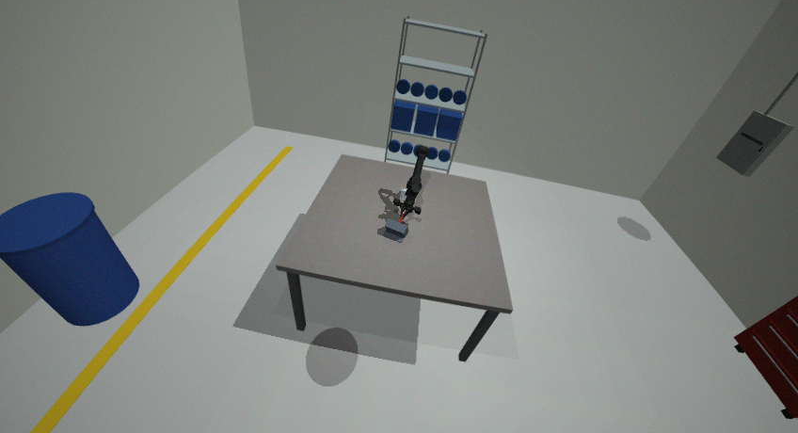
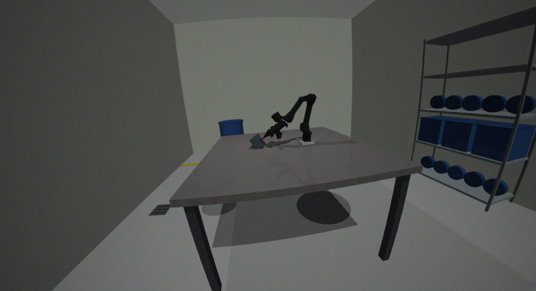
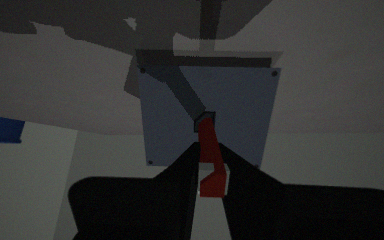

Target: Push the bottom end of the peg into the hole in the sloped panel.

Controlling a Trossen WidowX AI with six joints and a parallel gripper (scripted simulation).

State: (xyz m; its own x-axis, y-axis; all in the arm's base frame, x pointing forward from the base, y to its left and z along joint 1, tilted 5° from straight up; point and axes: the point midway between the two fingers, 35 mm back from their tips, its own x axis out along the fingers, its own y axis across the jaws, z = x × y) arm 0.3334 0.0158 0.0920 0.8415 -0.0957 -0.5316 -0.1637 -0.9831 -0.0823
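Now: the panel 6 cm ahead of my gripper tip, 4 cm below it and 1 cm to the right of it. From my gripper tip the other things lie so: red square peg 2 cm behind, 1 cm above.
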